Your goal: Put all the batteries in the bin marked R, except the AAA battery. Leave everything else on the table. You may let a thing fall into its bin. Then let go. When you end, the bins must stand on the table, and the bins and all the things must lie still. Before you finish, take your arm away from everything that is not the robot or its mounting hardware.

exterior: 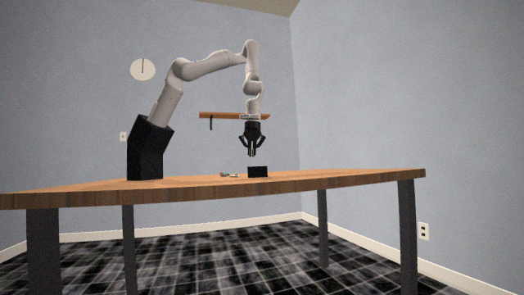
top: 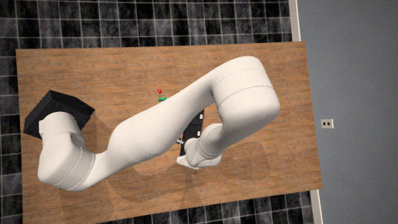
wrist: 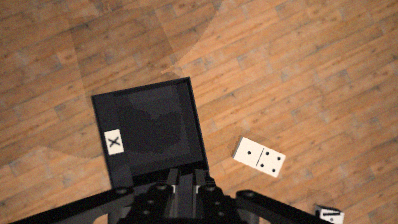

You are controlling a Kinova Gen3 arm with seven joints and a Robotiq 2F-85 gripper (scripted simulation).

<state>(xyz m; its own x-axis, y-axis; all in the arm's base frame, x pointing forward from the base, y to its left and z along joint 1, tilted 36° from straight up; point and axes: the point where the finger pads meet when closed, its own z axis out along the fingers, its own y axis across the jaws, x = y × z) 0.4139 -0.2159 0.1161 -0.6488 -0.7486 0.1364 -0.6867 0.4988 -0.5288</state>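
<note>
My hand is 4 cm short of the black bin, 3 cm to the right of it and 9 cm above it. The rest, counted from my hand: tiny white thing: 7 cm behind, 15 cm to the left, 10 cm below; then red battery: 5 cm behind, 20 cm to the left, 11 cm below; then flat white item: 6 cm behind, 6 cm to the left, 11 cm below.
</note>
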